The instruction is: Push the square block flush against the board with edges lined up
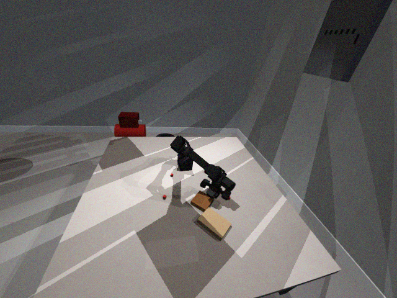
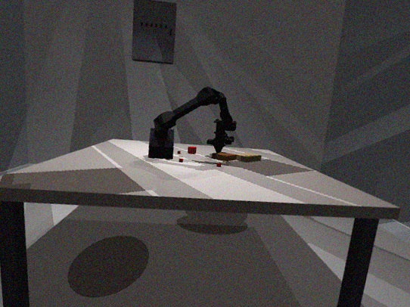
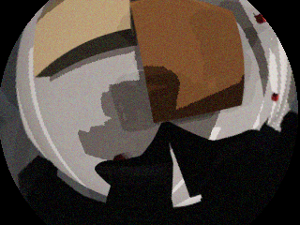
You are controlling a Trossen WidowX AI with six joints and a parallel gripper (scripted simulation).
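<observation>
My gripper tip is 10 mm short of the square block, 80 mm to the left of it and 10 mm below it. From my gripper tip the other things lie so: board (160 mm ahead, 70 mm to the right, 10 mm above); red cube (150 mm behind, 80 mm to the left, 10 mm above).
</observation>
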